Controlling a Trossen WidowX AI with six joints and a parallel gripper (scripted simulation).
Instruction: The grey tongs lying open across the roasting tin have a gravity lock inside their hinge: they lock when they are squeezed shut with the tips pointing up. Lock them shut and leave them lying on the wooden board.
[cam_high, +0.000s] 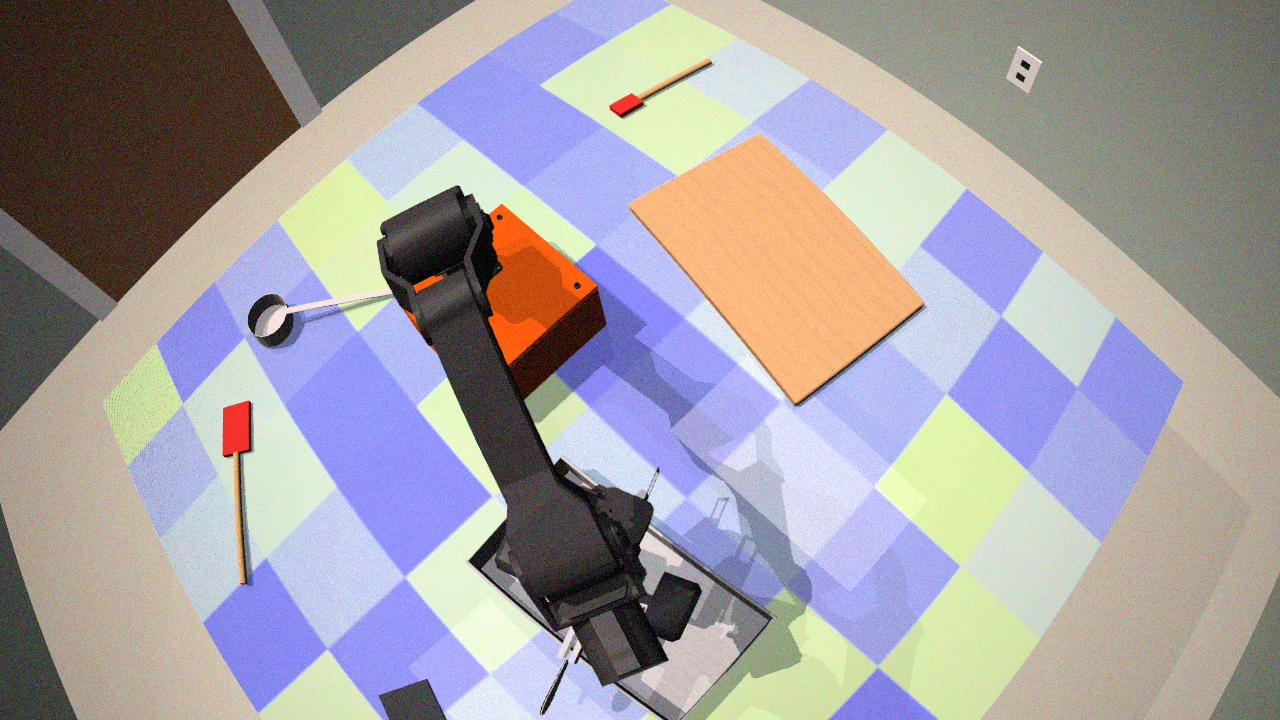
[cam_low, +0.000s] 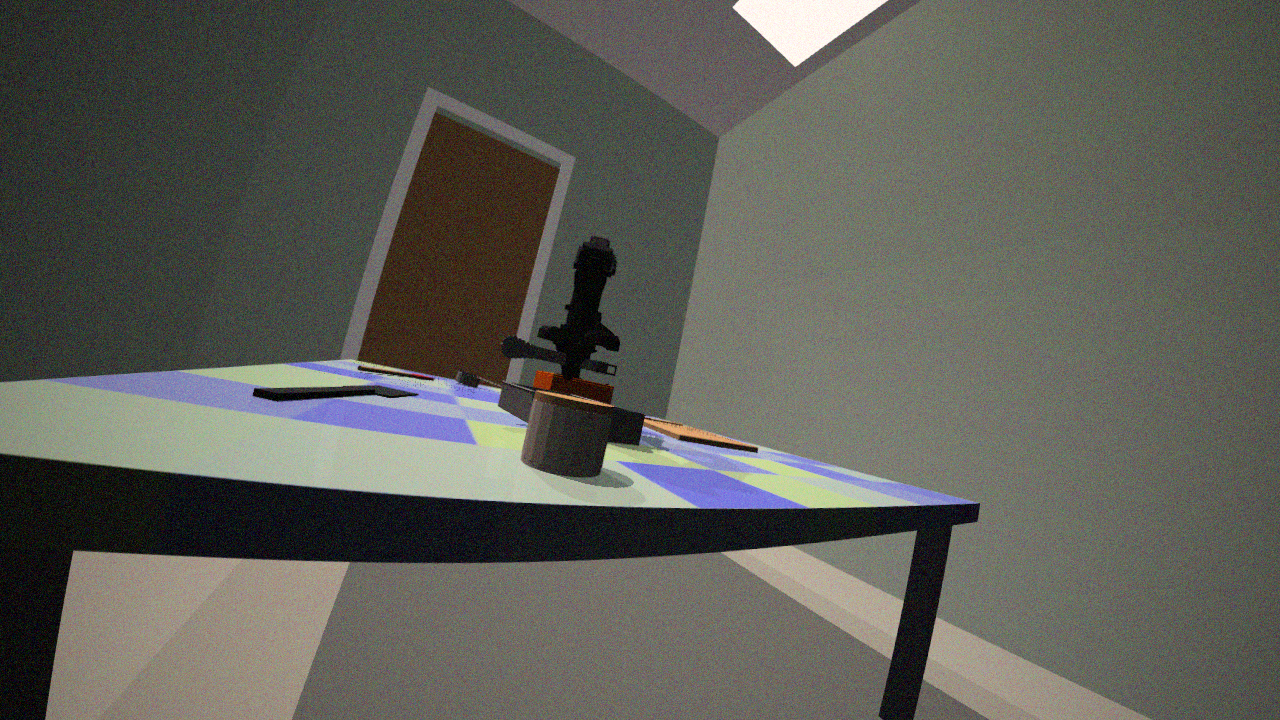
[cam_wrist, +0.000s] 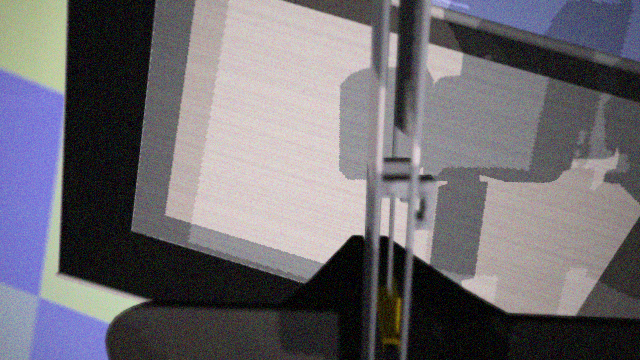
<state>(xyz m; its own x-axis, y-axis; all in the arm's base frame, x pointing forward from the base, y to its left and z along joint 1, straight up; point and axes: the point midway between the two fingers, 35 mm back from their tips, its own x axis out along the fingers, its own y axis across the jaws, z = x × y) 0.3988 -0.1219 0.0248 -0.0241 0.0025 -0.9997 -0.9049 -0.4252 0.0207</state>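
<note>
Right now the wooden board is 190 mm behind my gripper tip, 450 mm to the left of it and 80 mm below it. The rest, counted from my gripper tip: roasting tin 10 mm ahead, 60 mm below; then yellow lock piece 40 mm above; then flat dark object 60 mm ahead, 330 mm to the right, 80 mm below.
</note>
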